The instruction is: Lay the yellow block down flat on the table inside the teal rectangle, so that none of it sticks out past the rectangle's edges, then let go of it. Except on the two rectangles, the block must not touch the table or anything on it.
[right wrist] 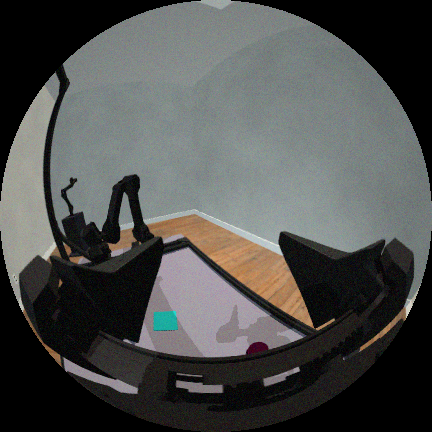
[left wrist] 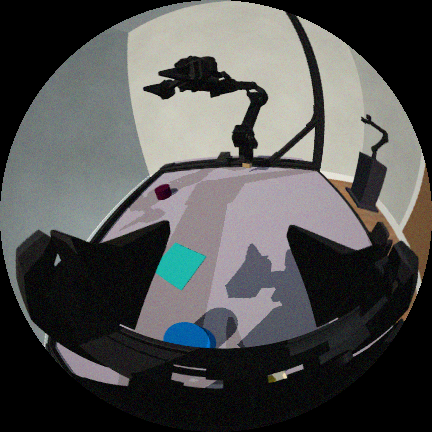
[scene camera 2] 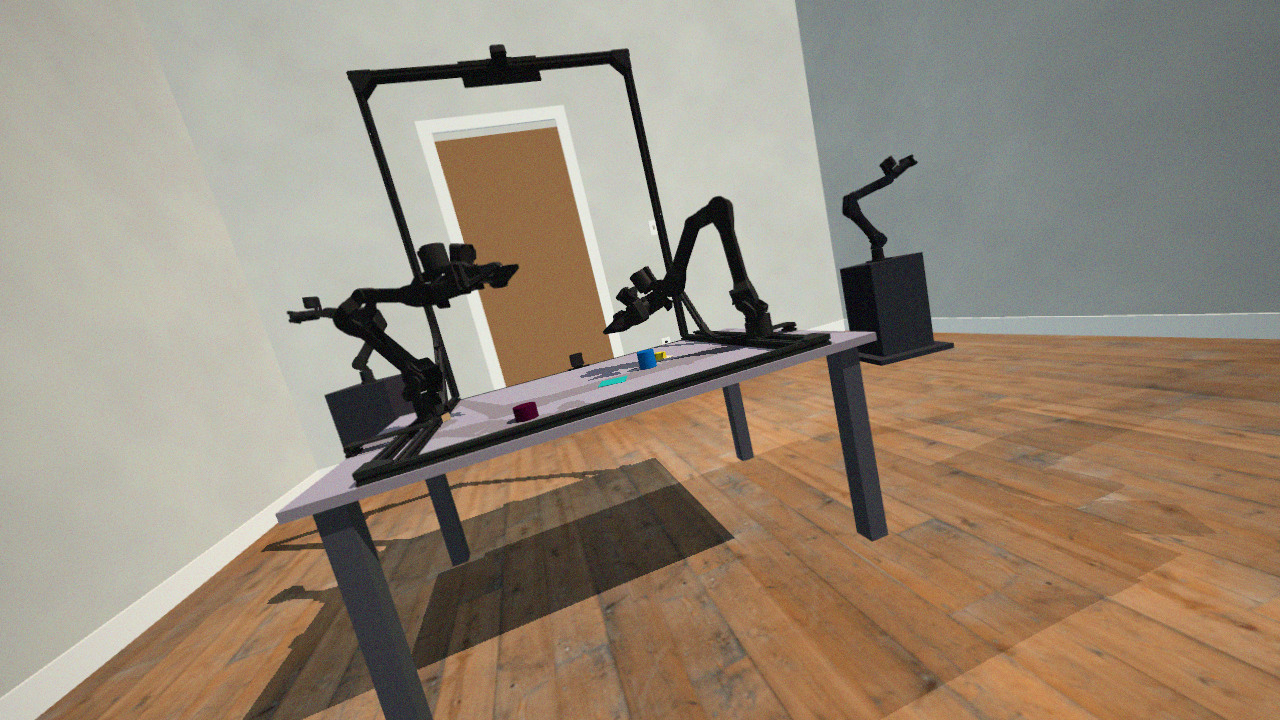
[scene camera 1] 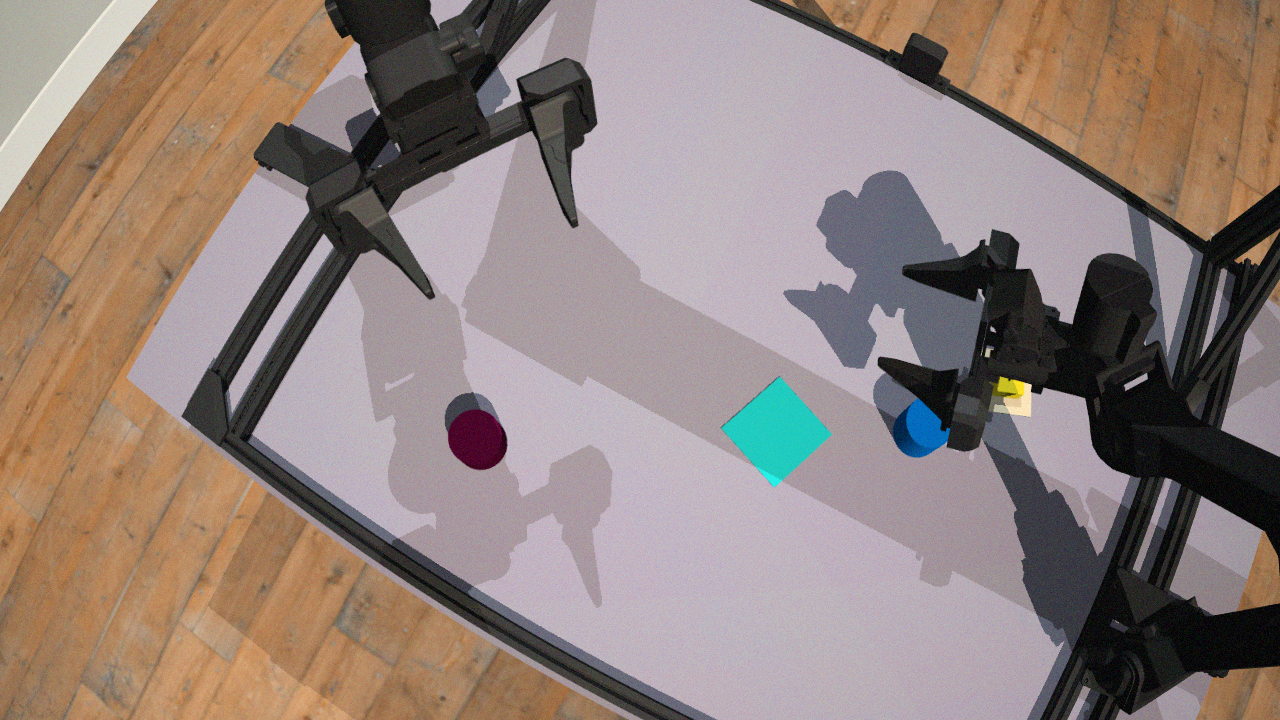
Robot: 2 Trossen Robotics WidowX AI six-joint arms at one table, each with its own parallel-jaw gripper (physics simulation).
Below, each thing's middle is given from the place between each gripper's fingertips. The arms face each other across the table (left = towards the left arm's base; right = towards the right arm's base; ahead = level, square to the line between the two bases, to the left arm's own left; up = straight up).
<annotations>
Now: the maroon cylinder (scene camera 1: pixel 475 437) 33 cm below my right hand, 8 cm ahead of it and 3 cm to the right of it. Also, from my right hand: blue cylinder (scene camera 1: pixel 916 431): 32 cm below, 28 cm to the left, 19 cm behind; then pale rectangle (scene camera 1: pixel 1022 406): 34 cm below, 33 cm to the left, 29 cm behind; then teal rectangle (scene camera 1: pixel 776 431): 34 cm below, 17 cm to the left, 10 cm behind.
The blue cylinder is 11 cm below my left hand, 9 cm to the left of it and 2 cm ahead of it. Round my left hand: maroon cylinder 29 cm ahead, 22 cm to the right, 11 cm below; pale rectangle 14 cm to the left, 13 cm below, 8 cm behind; teal rectangle 13 cm below, 11 cm ahead, 2 cm to the right.
</annotations>
